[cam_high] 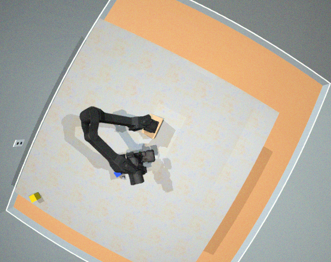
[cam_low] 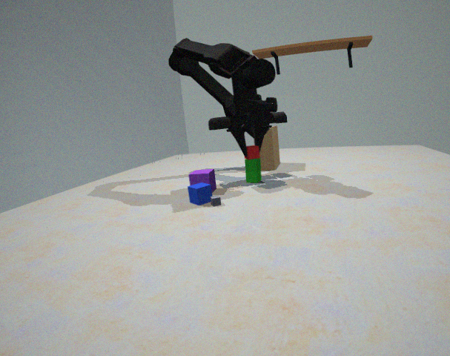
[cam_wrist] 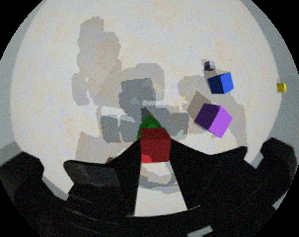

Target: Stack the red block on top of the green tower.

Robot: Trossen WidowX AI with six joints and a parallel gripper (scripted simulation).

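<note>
Right now my gripper tip is 10 cm to the left of the purple cube, 8 cm short of it and 4 cm above it. Round my gripper tip: blue cube 15 cm ahead, 8 cm to the right, 5 cm below.
</note>
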